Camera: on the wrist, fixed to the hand. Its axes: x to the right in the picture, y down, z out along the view.
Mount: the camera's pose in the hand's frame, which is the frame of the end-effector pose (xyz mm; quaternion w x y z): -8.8 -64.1 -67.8 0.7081 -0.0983 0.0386 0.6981
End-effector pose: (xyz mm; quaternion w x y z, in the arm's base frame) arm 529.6 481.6 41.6 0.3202 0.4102 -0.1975 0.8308
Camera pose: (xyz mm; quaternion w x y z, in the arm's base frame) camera 540.5 564.4 -1.0 0.3053 -0.0890 0.4955 -0.8083
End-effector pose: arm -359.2 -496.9 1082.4 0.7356 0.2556 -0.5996 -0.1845
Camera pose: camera -292.6 -532.7 1027.0 0.6980 -0.3028 -0.5565 0.3338
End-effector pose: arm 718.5 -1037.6 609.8 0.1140 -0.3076 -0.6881 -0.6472
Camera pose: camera 672.5 -1103.4 561.6 0.5289 -0.6844 -0.2045 -0.4582
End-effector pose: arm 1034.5 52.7 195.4 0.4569 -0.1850 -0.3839 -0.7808
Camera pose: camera 988.4 24.1 119.0 0.8653 -0.4138 -0.0483 -0.2788
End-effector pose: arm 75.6 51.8 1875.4 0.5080 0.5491 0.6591 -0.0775
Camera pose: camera -16.5 66.2 1884.8 0.4424 0.8020 0.1106 0.3858
